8 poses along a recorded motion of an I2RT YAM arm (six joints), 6.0 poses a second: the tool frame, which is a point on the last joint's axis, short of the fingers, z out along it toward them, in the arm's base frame.
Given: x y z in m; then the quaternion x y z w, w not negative.
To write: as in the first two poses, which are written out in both.
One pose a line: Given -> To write
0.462, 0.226, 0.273, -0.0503, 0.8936, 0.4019, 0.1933 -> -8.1, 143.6, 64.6, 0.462, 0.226, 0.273
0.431, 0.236, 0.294, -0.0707, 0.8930, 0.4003, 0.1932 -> -11.4, 143.5, 64.3, 0.431, 0.236, 0.294
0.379, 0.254, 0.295, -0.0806, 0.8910, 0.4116, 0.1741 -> -13.1, 144.7, 66.9, 0.379, 0.254, 0.295
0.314, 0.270, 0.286, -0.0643, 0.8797, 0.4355, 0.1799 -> -10.4, 142.4, 70.5, 0.314, 0.270, 0.286
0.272, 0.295, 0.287, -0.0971, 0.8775, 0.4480, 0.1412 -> -16.1, 145.2, 74.1, 0.272, 0.295, 0.287
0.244, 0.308, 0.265, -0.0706, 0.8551, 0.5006, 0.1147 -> -11.9, 143.6, 84.1, 0.244, 0.308, 0.265
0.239, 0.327, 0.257, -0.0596, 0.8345, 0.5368, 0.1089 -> -10.0, 140.6, 90.5, 0.239, 0.327, 0.257
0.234, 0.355, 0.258, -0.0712, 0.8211, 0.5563, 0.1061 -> -12.0, 138.6, 93.9, 0.234, 0.355, 0.258
